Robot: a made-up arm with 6 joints. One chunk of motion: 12 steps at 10 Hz.
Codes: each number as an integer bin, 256 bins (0 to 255) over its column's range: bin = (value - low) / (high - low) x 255, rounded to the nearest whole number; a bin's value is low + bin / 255 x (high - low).
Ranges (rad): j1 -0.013..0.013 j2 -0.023..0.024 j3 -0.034..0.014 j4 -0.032..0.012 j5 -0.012..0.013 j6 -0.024..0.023
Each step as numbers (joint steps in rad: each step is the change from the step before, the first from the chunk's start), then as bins.
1 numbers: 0.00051 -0.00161 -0.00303 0.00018 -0.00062 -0.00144
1 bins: 133 116 165 186 116 122
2 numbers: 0.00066 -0.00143 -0.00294 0.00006 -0.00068 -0.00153
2 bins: 134 117 165 186 115 122
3 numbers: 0.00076 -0.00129 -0.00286 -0.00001 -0.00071 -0.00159
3 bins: 135 118 165 185 115 122
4 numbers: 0.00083 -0.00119 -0.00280 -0.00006 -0.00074 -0.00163
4 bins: 136 118 166 185 115 121
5 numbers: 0.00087 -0.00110 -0.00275 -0.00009 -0.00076 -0.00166
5 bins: 136 119 166 185 115 121
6 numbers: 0.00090 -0.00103 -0.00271 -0.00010 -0.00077 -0.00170
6 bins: 136 119 166 185 115 121
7 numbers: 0.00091 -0.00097 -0.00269 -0.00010 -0.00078 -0.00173
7 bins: 136 120 166 185 114 121
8 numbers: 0.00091 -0.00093 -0.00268 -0.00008 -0.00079 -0.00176
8 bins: 136 120 166 185 114 121
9 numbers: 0.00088 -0.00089 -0.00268 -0.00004 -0.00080 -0.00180
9 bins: 136 120 166 185 114 120
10 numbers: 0.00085 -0.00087 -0.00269 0.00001 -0.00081 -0.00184
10 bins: 136 120 166 186 114 120
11 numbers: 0.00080 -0.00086 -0.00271 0.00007 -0.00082 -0.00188
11 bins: 135 120 166 186 114 120
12 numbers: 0.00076 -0.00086 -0.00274 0.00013 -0.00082 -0.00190
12 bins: 135 120 166 186 114 120
